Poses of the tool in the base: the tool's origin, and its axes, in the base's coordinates. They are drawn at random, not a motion.
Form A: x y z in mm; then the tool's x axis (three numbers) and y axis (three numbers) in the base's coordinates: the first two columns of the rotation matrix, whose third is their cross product.
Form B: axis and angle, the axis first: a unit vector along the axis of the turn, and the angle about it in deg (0 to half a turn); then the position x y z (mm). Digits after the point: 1 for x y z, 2 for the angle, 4 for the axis.
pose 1, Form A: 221.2, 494.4, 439.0, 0.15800, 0.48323, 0.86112, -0.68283, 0.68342, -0.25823
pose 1, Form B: 0.1459, -0.7950, 0.5888, 81.97, 221.2, 494.4, 439.0
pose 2, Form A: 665.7, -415.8, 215.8, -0.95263, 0.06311, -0.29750, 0.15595, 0.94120, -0.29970
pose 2, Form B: 0.0568, 0.9849, -0.1637, 163.53, 665.7, -415.8, 215.8
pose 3, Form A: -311.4, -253.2, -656.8, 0.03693, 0.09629, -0.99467, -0.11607, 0.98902, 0.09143
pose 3, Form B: -0.0103, 0.9943, 0.1063, 87.89, -311.4, -253.2, -656.8
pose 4, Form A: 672.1, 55.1, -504.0, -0.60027, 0.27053, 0.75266, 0.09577, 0.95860, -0.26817
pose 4, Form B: -0.1144, -0.9872, 0.1115, 128.43, 672.1, 55.1, -504.0
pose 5, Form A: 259.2, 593.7, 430.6, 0.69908, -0.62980, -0.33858, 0.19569, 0.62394, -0.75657
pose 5, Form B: -0.6793, 0.5718, -0.4599, 63.82, 259.2, 593.7, 430.6
